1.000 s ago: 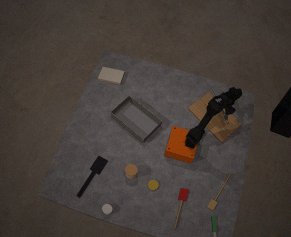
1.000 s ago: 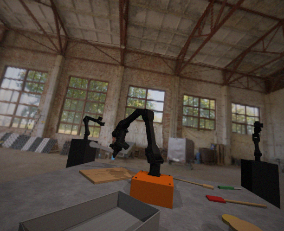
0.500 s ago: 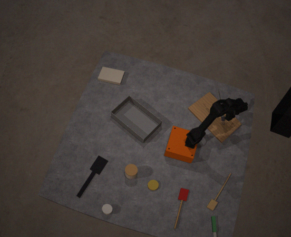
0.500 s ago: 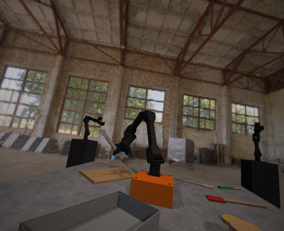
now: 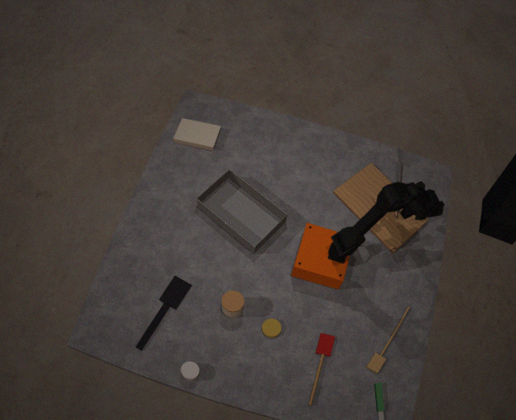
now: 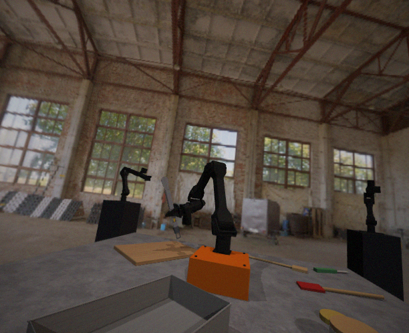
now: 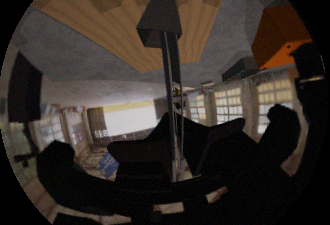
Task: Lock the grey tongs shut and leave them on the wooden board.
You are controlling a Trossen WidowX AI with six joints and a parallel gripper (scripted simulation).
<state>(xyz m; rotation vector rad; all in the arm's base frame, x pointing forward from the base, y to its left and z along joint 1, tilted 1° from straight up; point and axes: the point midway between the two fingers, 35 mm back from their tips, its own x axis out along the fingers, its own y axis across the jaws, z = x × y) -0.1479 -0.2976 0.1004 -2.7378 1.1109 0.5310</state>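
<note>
The wooden board is 170 mm below my gripper tip. The rest, counted from my gripper tip: red spatula: 720 mm to the left, 170 mm below, 50 mm ahead; roasting tin: 530 mm ahead, 250 mm to the left, 150 mm below; cream block: 840 mm ahead, 160 mm below, 50 mm to the right.
</note>
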